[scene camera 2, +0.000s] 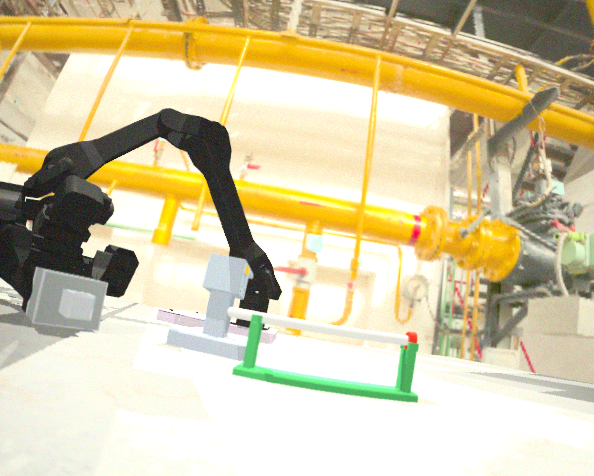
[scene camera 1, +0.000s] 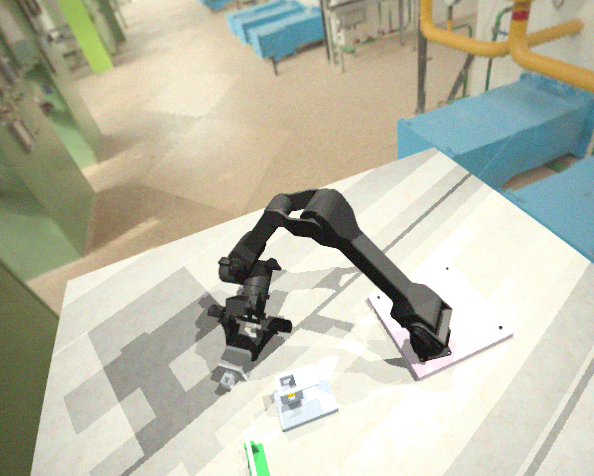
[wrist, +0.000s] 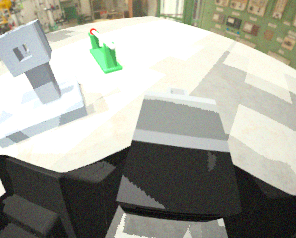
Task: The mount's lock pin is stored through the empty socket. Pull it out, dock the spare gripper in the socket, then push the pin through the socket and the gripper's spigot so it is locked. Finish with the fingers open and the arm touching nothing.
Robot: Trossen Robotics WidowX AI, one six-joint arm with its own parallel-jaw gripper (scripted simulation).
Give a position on a spare gripper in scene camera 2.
61, 299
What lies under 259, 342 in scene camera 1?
My gripper.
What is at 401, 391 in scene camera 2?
A green cradle.
